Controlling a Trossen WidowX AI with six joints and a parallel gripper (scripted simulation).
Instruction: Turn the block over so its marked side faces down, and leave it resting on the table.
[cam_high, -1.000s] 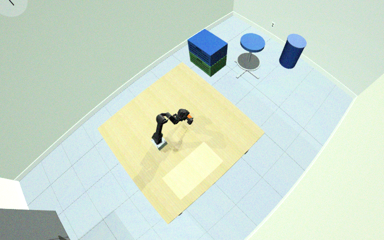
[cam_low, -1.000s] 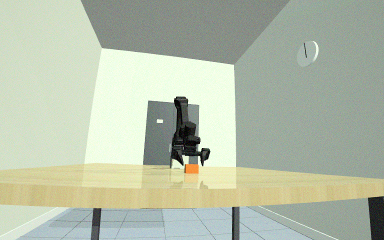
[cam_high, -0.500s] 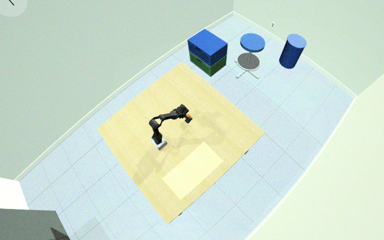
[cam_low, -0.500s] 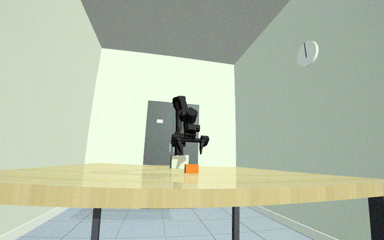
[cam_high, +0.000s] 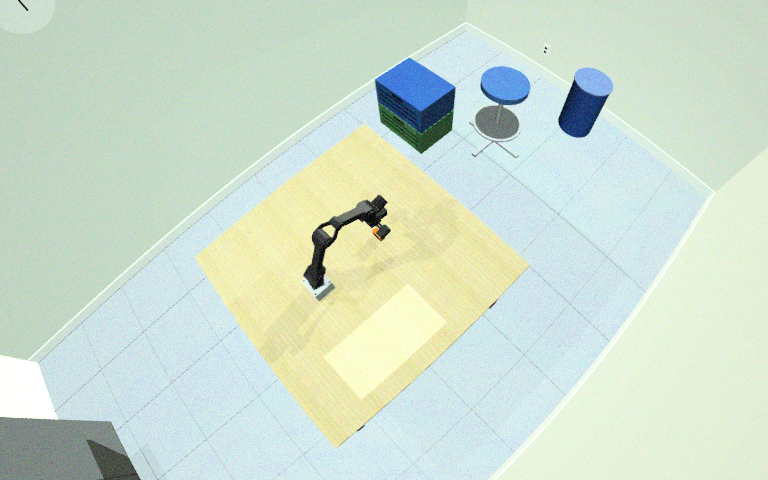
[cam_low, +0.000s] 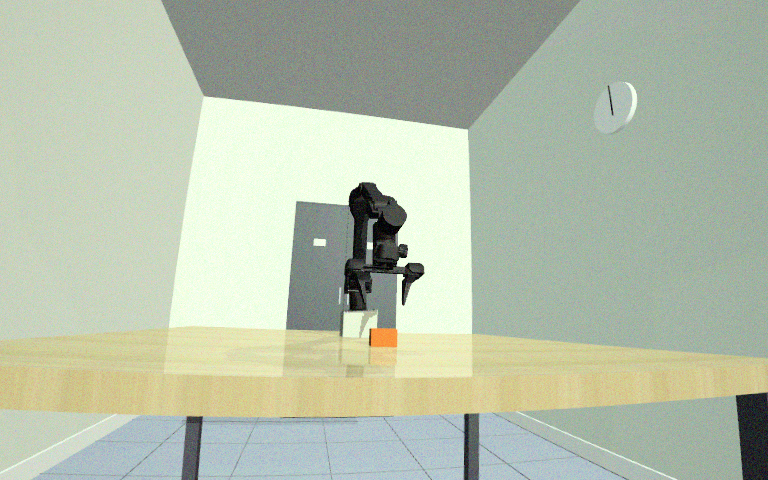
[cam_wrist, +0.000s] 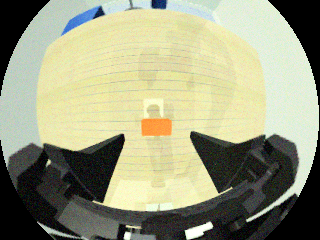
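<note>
My gripper tip is now 1 cm past the orange block and 8 cm above it.
</note>
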